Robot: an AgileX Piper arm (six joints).
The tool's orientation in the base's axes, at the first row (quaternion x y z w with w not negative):
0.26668 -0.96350 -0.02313 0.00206
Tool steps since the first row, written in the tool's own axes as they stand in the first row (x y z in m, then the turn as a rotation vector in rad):
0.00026 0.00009 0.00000 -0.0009 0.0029 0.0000
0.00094 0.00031 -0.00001 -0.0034 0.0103 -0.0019
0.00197 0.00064 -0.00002 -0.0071 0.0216 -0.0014
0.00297 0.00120 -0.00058 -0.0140 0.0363 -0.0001
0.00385 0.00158 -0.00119 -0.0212 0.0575 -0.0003
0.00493 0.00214 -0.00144 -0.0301 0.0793 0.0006
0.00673 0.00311 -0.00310 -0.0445 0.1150 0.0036
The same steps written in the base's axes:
-0.00027 -0.00006 0.00000 -0.0007 0.0029 0.0001
-0.00097 -0.00022 0.00002 -0.0023 0.0105 0.0024
-0.00202 -0.00047 0.00003 -0.0050 0.0221 0.0024
-0.00315 -0.00052 0.00061 -0.0066 0.0383 0.0019
-0.00409 -0.00068 0.00123 -0.0114 0.0601 0.0031
-0.00530 -0.00076 0.00149 -0.0149 0.0834 0.0033
-0.00732 -0.00093 0.00318 -0.0210 0.1215 0.0020

